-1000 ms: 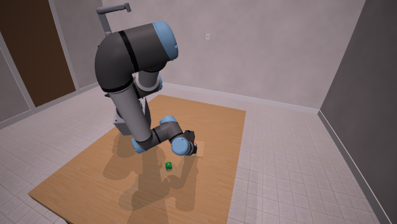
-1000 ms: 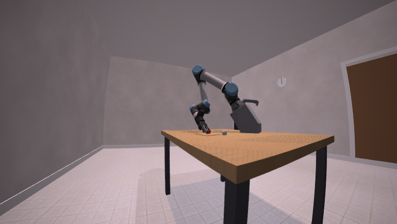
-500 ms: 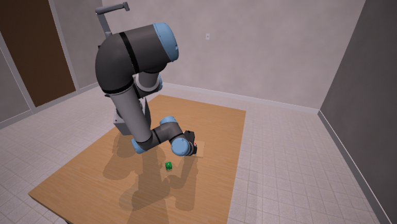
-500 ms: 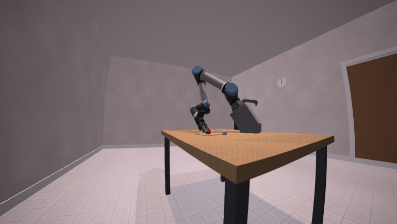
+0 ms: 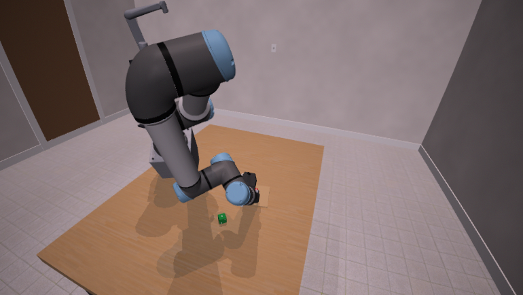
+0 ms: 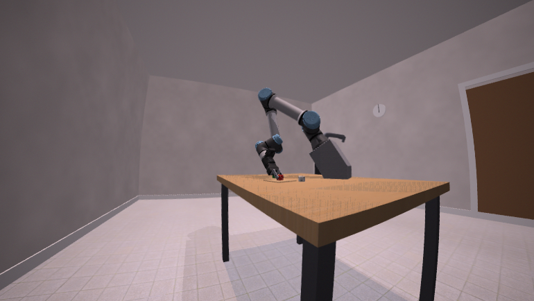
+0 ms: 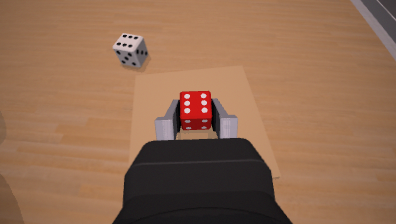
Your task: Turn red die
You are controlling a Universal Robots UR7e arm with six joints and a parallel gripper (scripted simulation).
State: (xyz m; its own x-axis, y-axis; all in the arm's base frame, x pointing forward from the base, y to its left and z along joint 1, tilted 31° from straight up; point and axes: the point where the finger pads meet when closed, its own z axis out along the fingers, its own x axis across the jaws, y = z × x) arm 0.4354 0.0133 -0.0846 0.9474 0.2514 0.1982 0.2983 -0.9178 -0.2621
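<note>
Now: hand 10 mm to the right of the red die and 10 mm above it. From my hand the other things lie so: white die: 100 mm behind, 90 mm to the left, 10 mm below; then green die: 190 mm to the right, 60 mm behind, 10 mm below; then tan mat: 30 mm below, 10 mm to the left.
</note>
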